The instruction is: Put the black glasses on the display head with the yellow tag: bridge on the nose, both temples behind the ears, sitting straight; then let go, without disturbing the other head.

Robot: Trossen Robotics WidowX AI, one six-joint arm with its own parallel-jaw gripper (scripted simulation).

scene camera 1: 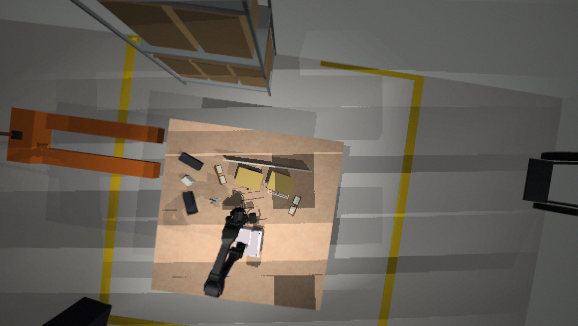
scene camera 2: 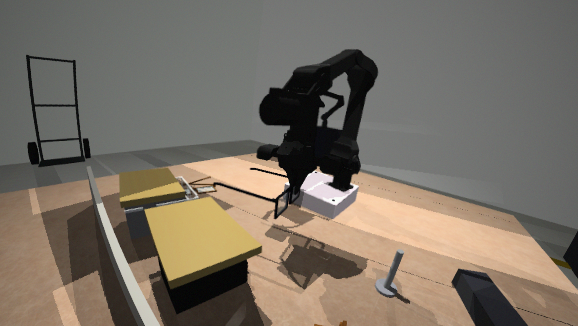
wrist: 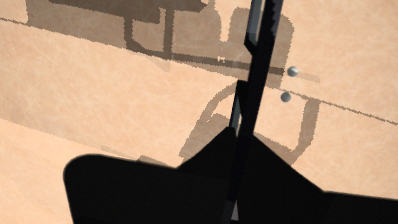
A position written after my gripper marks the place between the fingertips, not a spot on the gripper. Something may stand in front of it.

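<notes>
Looking through scene camera 2, I see my gripper (scene camera 2: 294, 194). The wrist view gives me my gripper (wrist: 234, 136) too.
</notes>
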